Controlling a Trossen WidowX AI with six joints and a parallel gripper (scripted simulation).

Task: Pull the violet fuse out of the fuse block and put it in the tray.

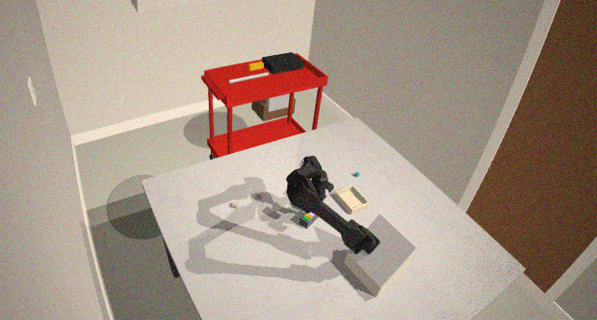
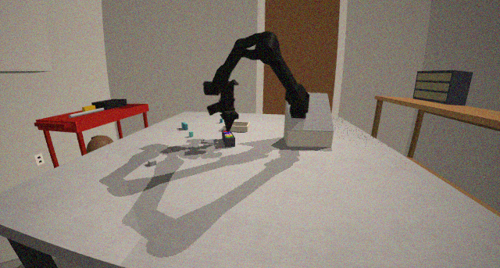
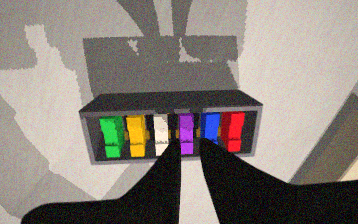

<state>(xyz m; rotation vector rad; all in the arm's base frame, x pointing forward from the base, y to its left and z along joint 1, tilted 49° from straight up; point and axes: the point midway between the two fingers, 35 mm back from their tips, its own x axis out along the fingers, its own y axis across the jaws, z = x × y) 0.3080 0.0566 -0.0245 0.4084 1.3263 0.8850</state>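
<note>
The shallow tan tray is 1 cm behind my gripper tip, 21 cm to the right of it and 5 cm below it.
</note>
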